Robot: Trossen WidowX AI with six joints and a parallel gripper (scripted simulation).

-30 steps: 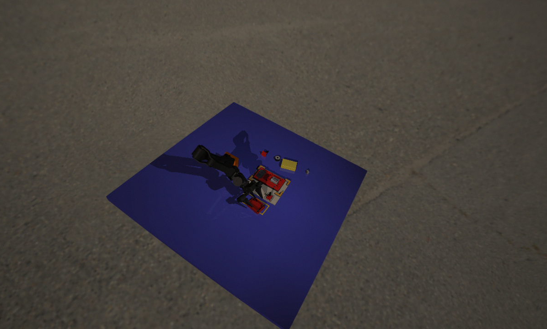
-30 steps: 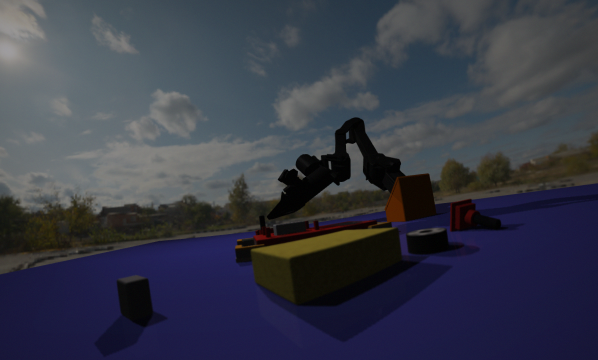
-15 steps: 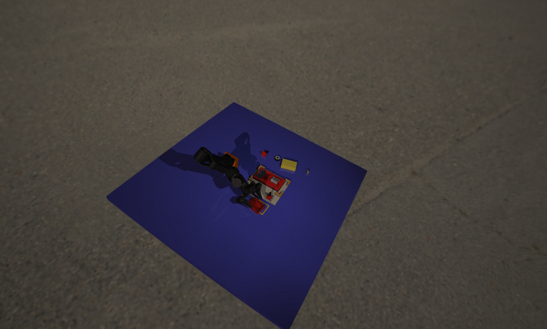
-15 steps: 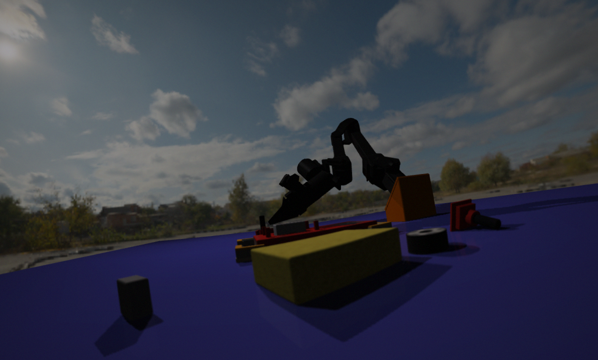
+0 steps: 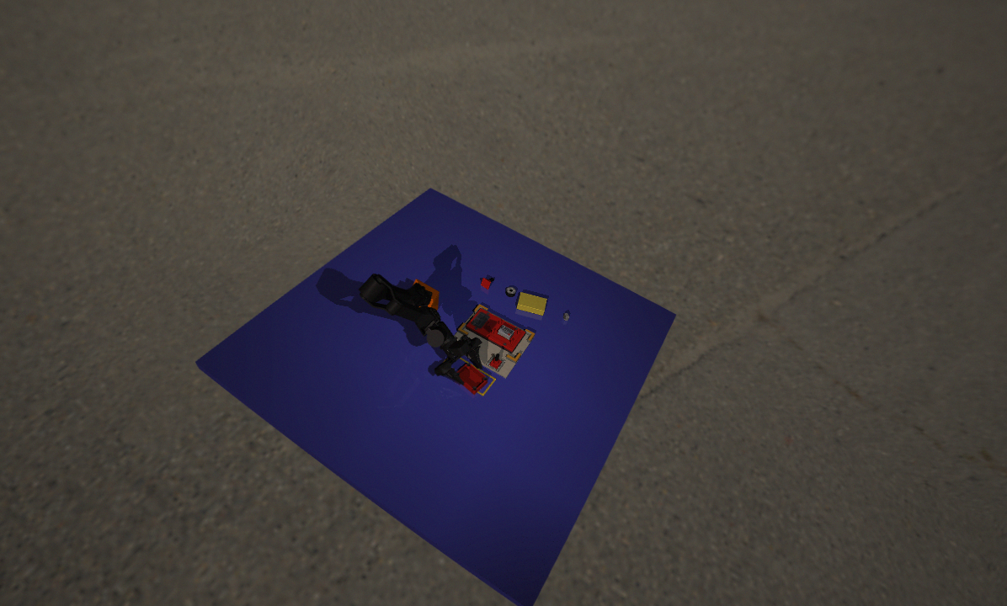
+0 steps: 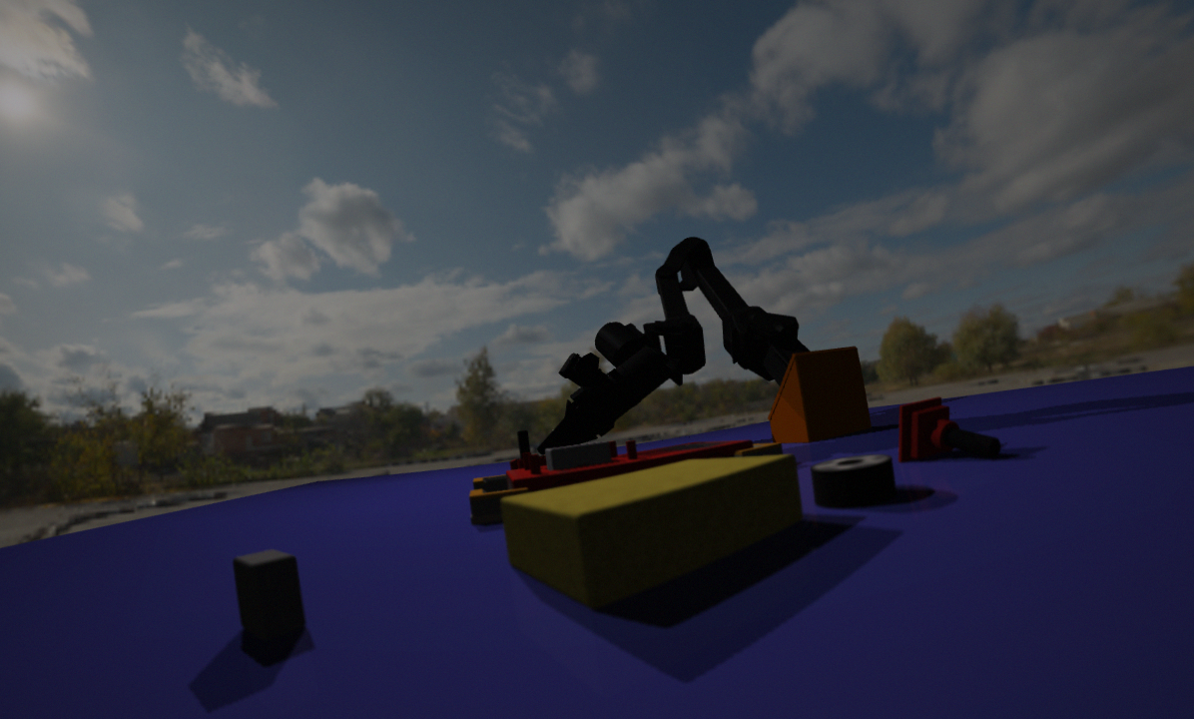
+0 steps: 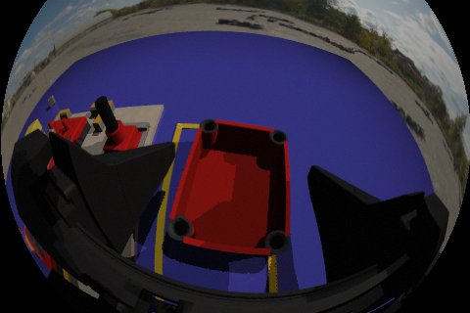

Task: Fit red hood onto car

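My gripper tip is 1 cm past the red hood and 2 cm above it. Round my gripper tip: beige jig 1 cm behind, 21 cm to the left, 2 cm below; grey engine block 1 cm ahead, 24 cm to the left, 1 cm below; yellow block 3 cm ahead, 44 cm to the left, 2 cm below.
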